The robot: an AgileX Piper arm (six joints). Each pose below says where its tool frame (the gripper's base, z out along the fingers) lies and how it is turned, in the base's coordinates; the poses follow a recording.
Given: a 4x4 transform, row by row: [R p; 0 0 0 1], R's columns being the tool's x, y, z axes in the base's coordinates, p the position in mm. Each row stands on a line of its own.
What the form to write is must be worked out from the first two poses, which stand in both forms.
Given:
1:
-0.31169 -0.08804 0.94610 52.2
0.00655 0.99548 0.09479 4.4
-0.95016 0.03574 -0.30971 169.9
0 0 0 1
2:
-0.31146 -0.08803 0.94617 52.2
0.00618 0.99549 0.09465 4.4
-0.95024 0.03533 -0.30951 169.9
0 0 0 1
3:
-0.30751 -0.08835 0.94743 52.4
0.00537 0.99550 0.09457 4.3
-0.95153 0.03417 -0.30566 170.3
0 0 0 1
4:
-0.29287 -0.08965 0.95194 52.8
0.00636 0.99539 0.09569 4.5
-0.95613 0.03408 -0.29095 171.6
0 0 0 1
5:
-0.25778 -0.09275 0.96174 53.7
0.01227 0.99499 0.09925 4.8
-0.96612 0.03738 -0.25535 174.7
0 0 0 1
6:
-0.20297 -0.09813 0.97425 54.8
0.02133 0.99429 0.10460 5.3
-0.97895 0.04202 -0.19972 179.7
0 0 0 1
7:
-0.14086 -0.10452 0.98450 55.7
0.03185 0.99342 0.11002 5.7
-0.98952 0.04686 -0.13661 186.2
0 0 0 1
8:
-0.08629 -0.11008 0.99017 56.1
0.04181 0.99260 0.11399 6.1
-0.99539 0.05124 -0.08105 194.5
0 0 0 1
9:
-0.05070 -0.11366 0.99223 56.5
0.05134 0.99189 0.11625 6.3
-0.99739 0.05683 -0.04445 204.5
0 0 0 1
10:
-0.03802 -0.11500 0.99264 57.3
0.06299 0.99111 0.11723 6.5
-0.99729 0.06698 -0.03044 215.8
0 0 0 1
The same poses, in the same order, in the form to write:
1: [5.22 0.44 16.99 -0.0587 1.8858 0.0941]
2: [5.22 0.44 16.99 -0.0590 1.8856 0.0937]
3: [5.24 0.43 17.03 -0.0598 1.8815 0.0929]
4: [5.28 0.45 17.16 -0.0603 1.8661 0.0939]
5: [5.37 0.48 17.47 -0.0587 1.8292 0.0996]
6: [5.48 0.53 17.97 -0.0568 1.7722 0.1084]
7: [5.57 0.57 18.62 -0.0547 1.7084 0.1180]
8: [5.61 0.61 19.45 -0.0522 1.6526 0.1264]
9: [5.65 0.63 20.45 -0.0483 1.6162 0.1340]
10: [5.73 0.65 21.58 -0.0405 1.6026 0.1433]
